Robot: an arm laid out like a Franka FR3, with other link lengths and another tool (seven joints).
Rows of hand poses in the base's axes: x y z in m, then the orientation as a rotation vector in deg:
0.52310, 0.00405, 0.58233, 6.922, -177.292, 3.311
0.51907, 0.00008, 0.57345, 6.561, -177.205, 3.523
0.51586, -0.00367, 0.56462, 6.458, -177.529, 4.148
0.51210, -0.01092, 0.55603, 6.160, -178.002, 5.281
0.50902, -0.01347, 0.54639, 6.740, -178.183, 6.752
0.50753, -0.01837, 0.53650, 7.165, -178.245, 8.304
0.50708, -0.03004, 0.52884, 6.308, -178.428, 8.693
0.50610, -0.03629, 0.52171, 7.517, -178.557, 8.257
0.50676, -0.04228, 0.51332, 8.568, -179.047, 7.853
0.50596, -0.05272, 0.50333, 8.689, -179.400, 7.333
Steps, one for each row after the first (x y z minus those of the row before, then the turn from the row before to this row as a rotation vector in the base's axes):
-0.00403, -0.00397, -0.00888, -0.147, 0.087, -0.229
-0.00321, -0.00375, -0.00883, -0.388, -0.349, -0.058
-0.00376, -0.00725, -0.00859, -0.707, -0.522, -0.176
-0.00308, -0.00255, -0.00964, -0.926, -0.272, 0.390
-0.00149, -0.00490, -0.00989, -0.984, -0.170, 0.290
-0.00045, -0.01167, -0.00766, -0.243, -0.204, -0.542
-0.00098, -0.00625, -0.00713, 0.297, -0.107, 0.774
0.00066, -0.00599, -0.00839, 0.300, -0.475, 0.678
-0.00080, -0.01044, -0.00999, 0.357, -0.316, 0.079

